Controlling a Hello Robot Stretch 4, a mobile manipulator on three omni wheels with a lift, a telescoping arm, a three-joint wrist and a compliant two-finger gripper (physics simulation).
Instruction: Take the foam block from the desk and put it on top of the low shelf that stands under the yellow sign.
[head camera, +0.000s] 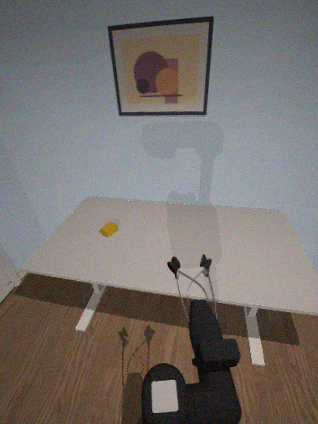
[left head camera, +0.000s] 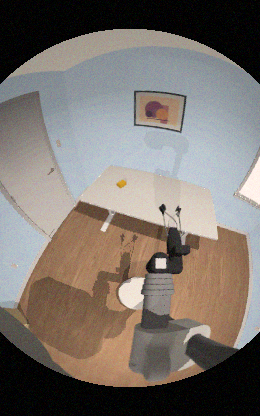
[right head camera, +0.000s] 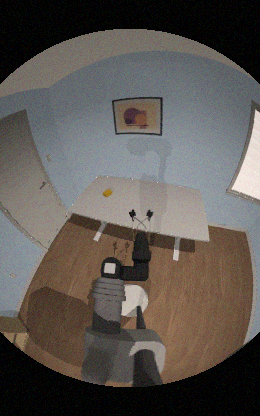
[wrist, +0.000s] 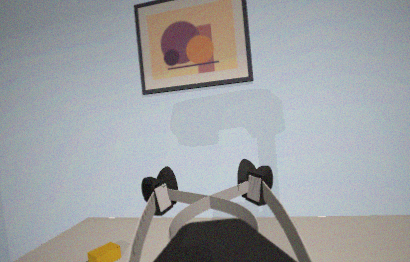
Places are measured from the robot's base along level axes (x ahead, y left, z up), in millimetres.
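Pixels of known places: gripper, fingertip midpoint: (head camera: 188, 257) (left head camera: 169, 205) (right head camera: 140, 209) (wrist: 206, 178); robot's base at its link origin: (left head camera: 135, 291) (right head camera: 130, 299).
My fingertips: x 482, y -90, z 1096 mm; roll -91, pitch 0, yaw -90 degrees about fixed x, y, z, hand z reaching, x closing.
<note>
For each thing: its top centre in the pictures, then the offset to it from my fingertips. "spot": a spot on its surface instead. Level surfaces: height alone.
- foam block at its top centre: (wrist: 103, 249) (head camera: 108, 226) (left head camera: 121, 181) (right head camera: 106, 191) 622 mm ahead, 376 mm left, 359 mm down
- white desk at its surface level: 404 mm down
- door at a spot on its surface: (left head camera: 35, 160) (right head camera: 27, 175) spot: 564 mm ahead, 1469 mm left, 61 mm up
The foam block (head camera: 109, 229) (left head camera: 121, 184) (right head camera: 107, 192) (wrist: 104, 252) is a small yellow-orange block lying on the left part of the white desk (head camera: 145, 250) (left head camera: 142, 200) (right head camera: 125, 205) (wrist: 70, 237), towards the back. My gripper (head camera: 190, 265) (left head camera: 170, 209) (right head camera: 141, 214) (wrist: 206, 178) is open with nothing between its fingertips. It is raised above desk height near the desk's front edge, to the right of the block and nearer to me. The low shelf and the yellow sign do not show in these views.
A framed picture (head camera: 161, 67) (wrist: 195, 45) hangs on the blue wall behind the desk. A door (left head camera: 35, 160) (right head camera: 27, 175) is on the left. A bright panel (right head camera: 247, 165) is on the right wall. A wooden piece (right head camera: 14, 330) shows at the lower left.
</note>
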